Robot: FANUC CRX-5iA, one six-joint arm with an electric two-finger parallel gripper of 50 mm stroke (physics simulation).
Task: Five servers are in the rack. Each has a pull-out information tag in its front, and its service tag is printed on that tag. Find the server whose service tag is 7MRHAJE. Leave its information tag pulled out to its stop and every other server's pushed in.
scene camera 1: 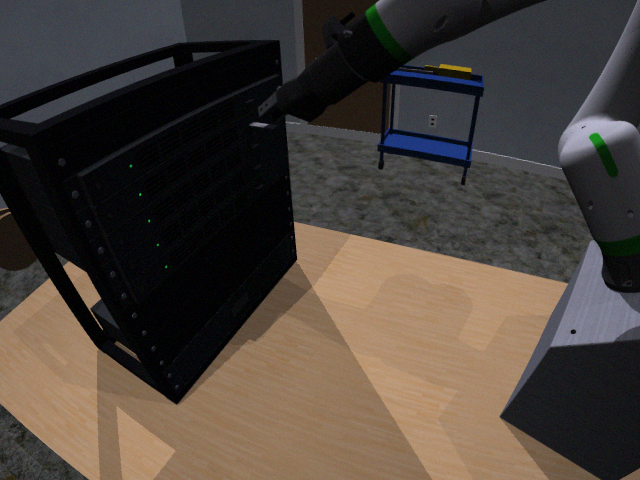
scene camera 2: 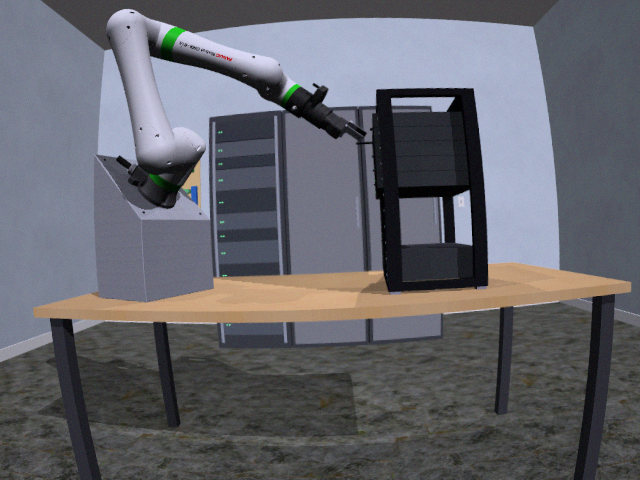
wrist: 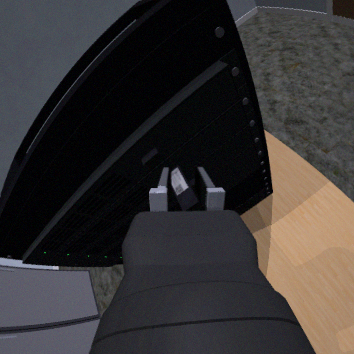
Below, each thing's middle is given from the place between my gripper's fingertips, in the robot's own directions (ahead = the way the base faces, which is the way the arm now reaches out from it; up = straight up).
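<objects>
I can see the black rack (scene camera 1: 150, 189). It stands 190 mm ahead of my hand, and it is also 180 mm below my hand and 60 mm to the left of it.
</objects>
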